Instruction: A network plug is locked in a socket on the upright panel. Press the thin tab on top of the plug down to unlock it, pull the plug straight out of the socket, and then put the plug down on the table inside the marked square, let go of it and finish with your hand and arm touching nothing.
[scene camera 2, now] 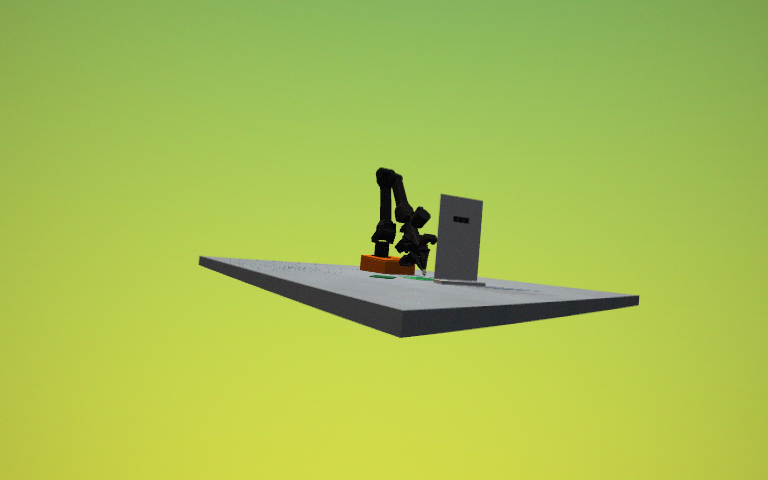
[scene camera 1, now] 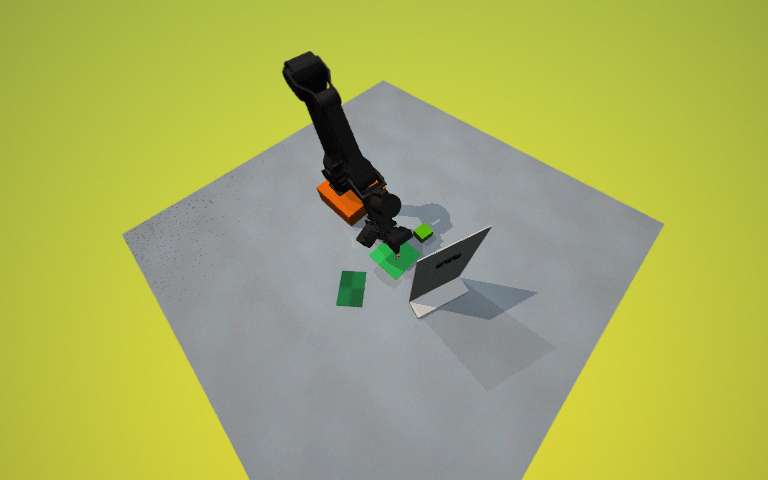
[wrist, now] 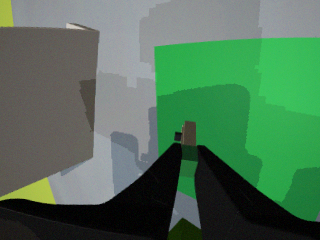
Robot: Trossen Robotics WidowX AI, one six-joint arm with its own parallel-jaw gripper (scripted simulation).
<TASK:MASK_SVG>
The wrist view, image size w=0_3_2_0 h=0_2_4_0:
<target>gripper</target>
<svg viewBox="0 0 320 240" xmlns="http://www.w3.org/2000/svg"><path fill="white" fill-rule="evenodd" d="M197 145L197 164L195 173L193 173L193 183L195 183L201 233L203 233L203 239L201 240L320 240L320 221L316 223L316 221L301 220L300 217L293 216L287 209L280 207L279 204L269 199L268 196L263 195L259 189L252 187L249 181L245 181L244 177L233 171L219 156L213 155L204 145ZM181 143L173 143L139 179L133 181L132 185L124 188L123 191L117 193L115 197L105 201L103 204L63 205L37 203L37 201L29 199L1 200L0 240L168 240L177 187L179 187L181 160L183 160Z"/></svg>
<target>network plug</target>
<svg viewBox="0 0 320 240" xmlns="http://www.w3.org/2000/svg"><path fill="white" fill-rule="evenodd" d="M185 120L181 132L175 132L175 141L181 141L181 148L183 148L180 176L193 177L197 164L196 121Z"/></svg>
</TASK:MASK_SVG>
